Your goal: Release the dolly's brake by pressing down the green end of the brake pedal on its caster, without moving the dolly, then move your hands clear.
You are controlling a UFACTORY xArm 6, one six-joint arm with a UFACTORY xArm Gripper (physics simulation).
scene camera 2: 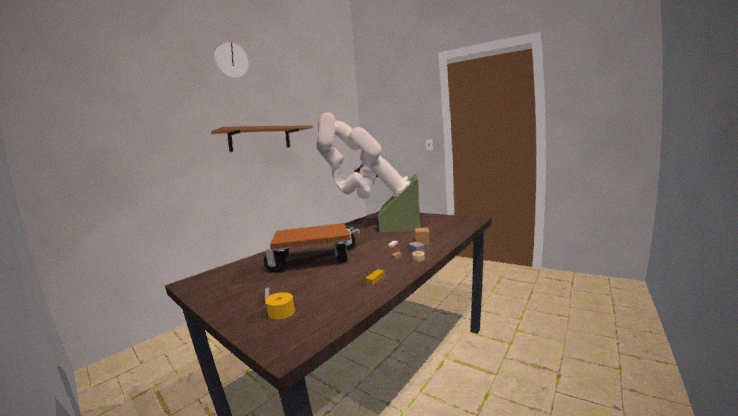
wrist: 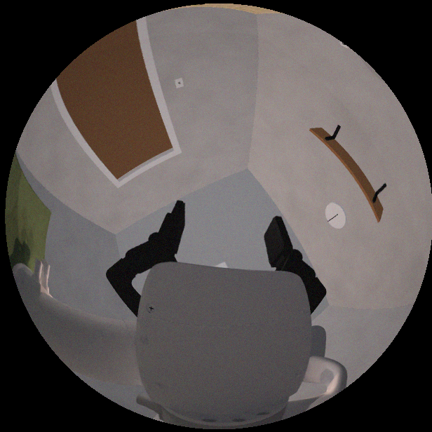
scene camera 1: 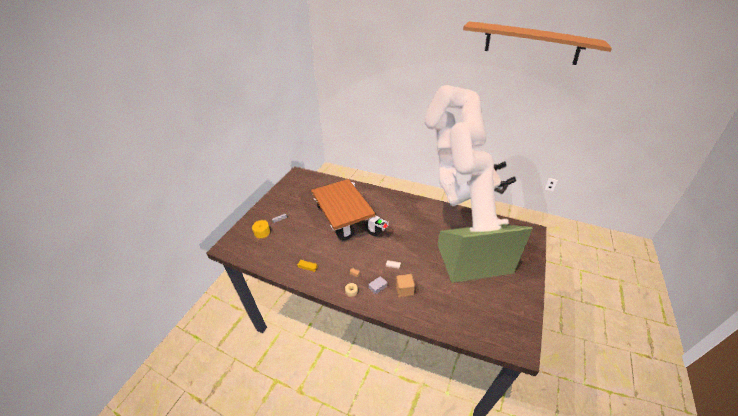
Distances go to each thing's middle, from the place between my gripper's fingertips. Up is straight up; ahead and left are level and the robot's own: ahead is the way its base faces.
I see my gripper 69 cm short of the dolly (scene camera 1: 342, 204), 27 cm above it and 15 cm to the right of it.
